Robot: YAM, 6 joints.
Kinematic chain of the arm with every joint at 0, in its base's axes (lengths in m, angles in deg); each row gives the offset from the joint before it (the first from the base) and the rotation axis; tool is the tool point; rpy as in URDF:
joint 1: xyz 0 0 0.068 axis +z
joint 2: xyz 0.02 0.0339 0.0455 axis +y
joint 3: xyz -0.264 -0.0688 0 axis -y
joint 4: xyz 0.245 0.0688 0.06 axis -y
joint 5: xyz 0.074 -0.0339 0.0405 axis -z
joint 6: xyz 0.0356 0 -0.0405 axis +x
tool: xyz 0 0 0 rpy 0 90 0
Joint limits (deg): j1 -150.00..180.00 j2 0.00..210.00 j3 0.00..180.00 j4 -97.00..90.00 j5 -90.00..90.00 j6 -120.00..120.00
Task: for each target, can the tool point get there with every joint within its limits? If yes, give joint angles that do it. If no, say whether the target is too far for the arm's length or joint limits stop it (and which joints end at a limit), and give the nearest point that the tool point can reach.
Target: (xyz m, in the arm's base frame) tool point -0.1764 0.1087 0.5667
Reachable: yes | joints -29.54 22.38 103.66 -12.42 -12.32 90.56
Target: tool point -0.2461 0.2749 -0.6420
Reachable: no: too far | nearest point -0.2116 0.2363 -0.3738 | short by 0.273 m
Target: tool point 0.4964 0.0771 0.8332
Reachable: no: too far | nearest point 0.3641 0.0565 0.6334 | short by 0.241 m
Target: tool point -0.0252 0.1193 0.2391
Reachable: yes | joints 90.34 26.31 24.64 -24.63 -43.51 42.27
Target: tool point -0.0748 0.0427 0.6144
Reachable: yes | joints -8.84 44.76 116.34 -27.87 -59.51 -86.57
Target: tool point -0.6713 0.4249 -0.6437
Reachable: no: too far | nearest point -0.4112 0.2602 -0.2911 | short by 0.468 m
